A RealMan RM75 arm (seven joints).
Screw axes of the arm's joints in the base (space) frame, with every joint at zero. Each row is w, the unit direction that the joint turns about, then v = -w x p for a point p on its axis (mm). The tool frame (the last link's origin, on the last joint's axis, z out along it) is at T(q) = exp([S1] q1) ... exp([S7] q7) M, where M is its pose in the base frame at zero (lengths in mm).
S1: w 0 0 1 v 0 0 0
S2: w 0 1 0 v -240.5 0 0
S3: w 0 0 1 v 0 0 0
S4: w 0 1 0 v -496.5 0 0
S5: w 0 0 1 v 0 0 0
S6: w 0 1 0 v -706.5 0 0
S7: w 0 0 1 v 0 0 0
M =
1 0 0 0
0 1 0 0
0 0 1 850.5
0 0 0 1
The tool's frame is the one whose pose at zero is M.
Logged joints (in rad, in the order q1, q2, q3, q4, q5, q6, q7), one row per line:
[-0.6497, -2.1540, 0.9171, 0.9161, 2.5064, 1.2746, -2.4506]
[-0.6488, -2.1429, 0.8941, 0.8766, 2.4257, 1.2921, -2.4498]
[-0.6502, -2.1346, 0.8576, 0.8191, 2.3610, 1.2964, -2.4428]
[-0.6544, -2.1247, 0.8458, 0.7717, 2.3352, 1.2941, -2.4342]
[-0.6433, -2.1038, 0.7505, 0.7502, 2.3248, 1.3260, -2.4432]
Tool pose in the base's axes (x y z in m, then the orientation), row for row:
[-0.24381, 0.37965, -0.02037, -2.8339, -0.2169, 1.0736]
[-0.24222, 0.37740, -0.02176, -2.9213, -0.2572, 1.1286]
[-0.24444, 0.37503, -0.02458, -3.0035, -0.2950, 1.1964]
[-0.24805, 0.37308, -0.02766, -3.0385, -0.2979, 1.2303]
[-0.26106, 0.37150, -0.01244, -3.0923, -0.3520, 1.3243]
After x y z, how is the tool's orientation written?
As angles about the fixed x, y, z axes (roll, pitch, yaw), in radians.
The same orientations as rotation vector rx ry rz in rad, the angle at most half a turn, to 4 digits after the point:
[-2.3544, -1.4554, -0.0395]
[-2.3577, -1.5400, -0.1411]
[-2.3408, -1.6307, -0.2391]
[-2.3345, -1.6768, -0.2667]
[-2.2519, -1.7714, -0.3584]

